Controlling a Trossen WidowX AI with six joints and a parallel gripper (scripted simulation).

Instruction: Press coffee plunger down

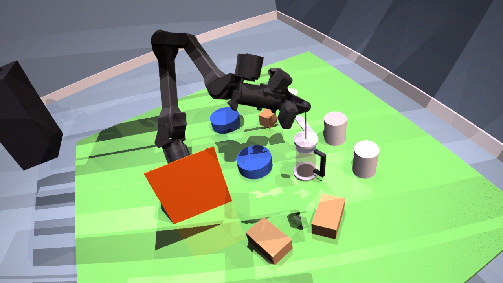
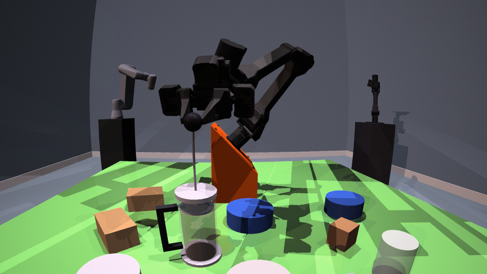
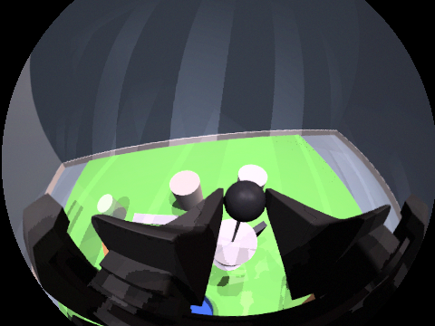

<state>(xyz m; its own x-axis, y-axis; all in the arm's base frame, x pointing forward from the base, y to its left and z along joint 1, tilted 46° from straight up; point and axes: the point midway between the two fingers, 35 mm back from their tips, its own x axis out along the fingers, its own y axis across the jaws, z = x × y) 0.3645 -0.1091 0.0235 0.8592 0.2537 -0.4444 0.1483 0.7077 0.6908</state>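
Right now the glass coffee press is 130 mm below my gripper tip, 10 mm to the right of it and 10 mm behind it.
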